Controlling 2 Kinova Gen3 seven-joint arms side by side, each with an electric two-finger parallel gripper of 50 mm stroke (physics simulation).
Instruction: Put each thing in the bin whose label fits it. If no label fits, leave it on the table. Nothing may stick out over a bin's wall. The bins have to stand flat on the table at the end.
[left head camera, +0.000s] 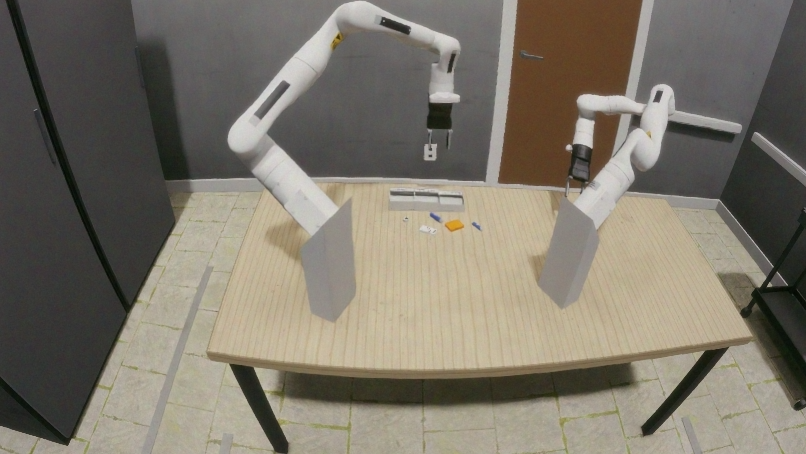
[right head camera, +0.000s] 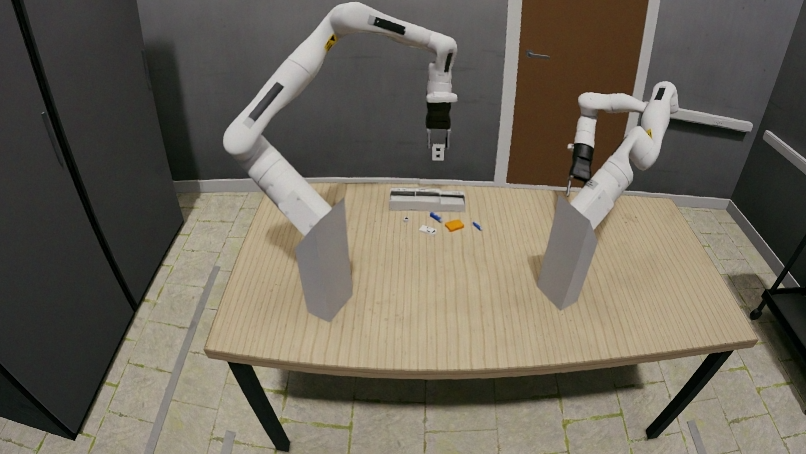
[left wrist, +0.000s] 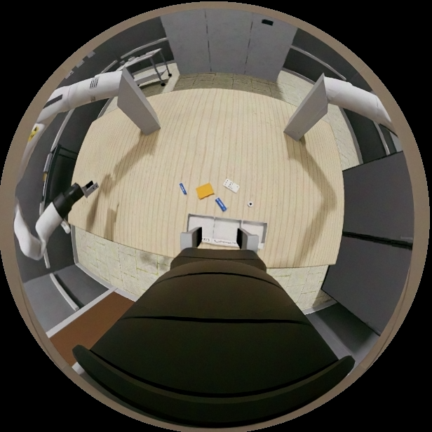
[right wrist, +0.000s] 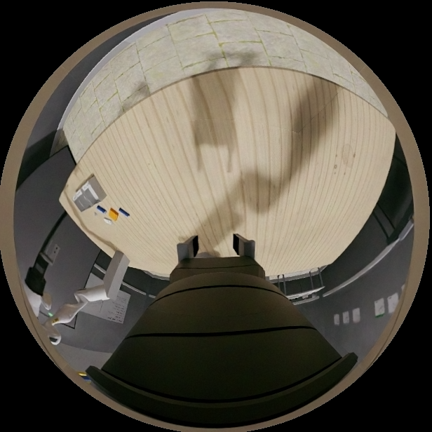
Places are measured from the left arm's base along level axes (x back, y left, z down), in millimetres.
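Where they show: left gripper, fingertip midpoint: (left head camera: 438, 147) (right head camera: 438, 147); right gripper, fingertip midpoint: (left head camera: 573, 198).
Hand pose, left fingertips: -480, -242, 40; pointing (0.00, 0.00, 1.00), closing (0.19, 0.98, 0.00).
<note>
After its pixels a point has its place, as x, y, z.
A row of three joined, labelled white bins (left head camera: 426, 206) @[-456, -216, 253] (right head camera: 426, 206) @[-456, -214, 253] (left wrist: 214, 227) stands at the table's back; its labels are too small to read. In front lie a blue piece (left head camera: 435, 217) @[-413, -248, 262] (left wrist: 221, 204), an orange square (left head camera: 454, 225) @[-380, -311, 263] (left wrist: 205, 191), a smaller blue piece (left head camera: 477, 226) @[-390, -387, 266] (left wrist: 183, 189), a white dotted tile (left head camera: 428, 230) @[-347, -230, 266] (left wrist: 231, 185) and a tiny white piece with a dark centre (left head camera: 405, 219) @[-391, -153, 265] (left wrist: 250, 204). My left gripper (left head camera: 439, 140) @[-480, -242, 40] (left wrist: 219, 234) is open and empty, high above the bins. My right gripper (left head camera: 575, 187) @[-434, -714, 146] (right wrist: 215, 241) is open and empty, far right of them.
A wall outlet (left head camera: 430, 152) (right head camera: 438, 152) shows behind my left fingers. Grey arm mounts (left head camera: 329, 270) @[60, -17, 91] (left head camera: 568, 259) @[-74, -617, 109] stand on the table (left head camera: 445, 315) @[0, -299, 273] at both sides. A dark cabinet (left head camera: 67, 169) is at the left and a black cart (left head camera: 778, 304) at the right.
</note>
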